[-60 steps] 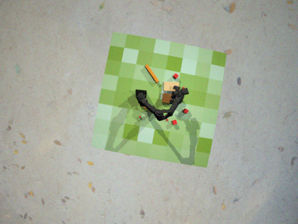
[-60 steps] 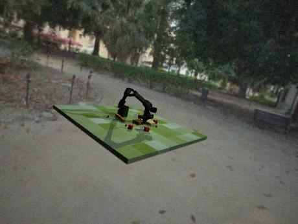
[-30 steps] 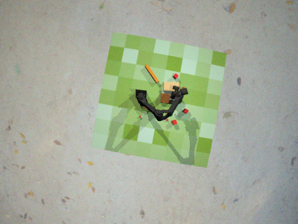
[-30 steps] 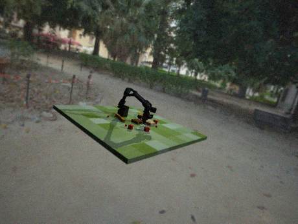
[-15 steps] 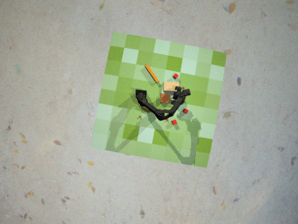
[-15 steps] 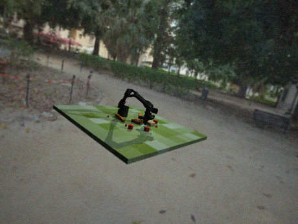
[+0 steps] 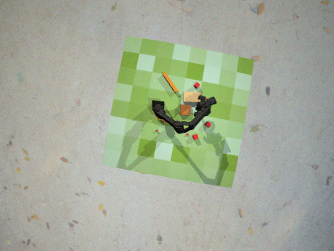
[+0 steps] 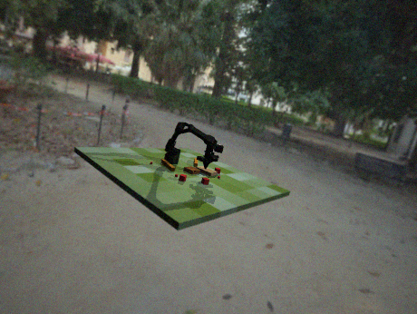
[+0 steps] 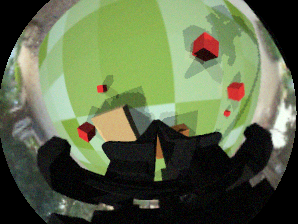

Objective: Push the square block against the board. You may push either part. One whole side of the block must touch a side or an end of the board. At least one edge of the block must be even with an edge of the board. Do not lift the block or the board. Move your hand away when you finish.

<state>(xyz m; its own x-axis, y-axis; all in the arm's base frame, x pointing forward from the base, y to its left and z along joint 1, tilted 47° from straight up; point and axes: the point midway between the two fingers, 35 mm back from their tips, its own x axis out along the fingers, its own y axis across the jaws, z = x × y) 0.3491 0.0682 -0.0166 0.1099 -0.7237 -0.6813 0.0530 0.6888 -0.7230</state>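
My gripper tip is now 10 cm past the brown square block, 4 cm to the left of it and 4 cm above it. From my gripper tip the other things lie so: tan board (6 cm behind, 10 cm to the left, 4 cm below).
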